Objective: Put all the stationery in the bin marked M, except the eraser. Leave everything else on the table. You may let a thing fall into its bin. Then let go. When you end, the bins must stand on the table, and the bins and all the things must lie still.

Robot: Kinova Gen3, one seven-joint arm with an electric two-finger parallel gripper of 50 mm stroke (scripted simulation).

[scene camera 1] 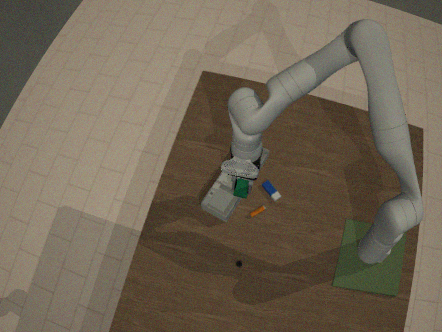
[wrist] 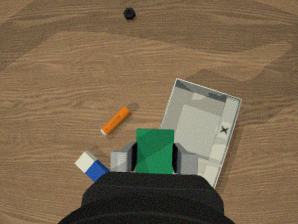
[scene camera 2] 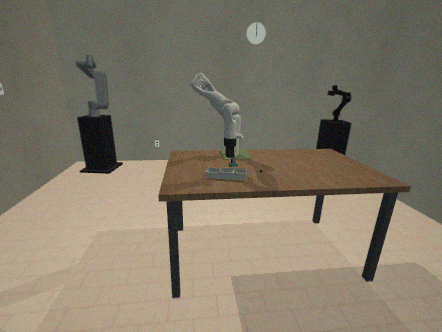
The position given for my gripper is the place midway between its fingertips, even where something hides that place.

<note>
In view: my gripper (wrist: 154,152) and a green block (wrist: 154,146).
</note>
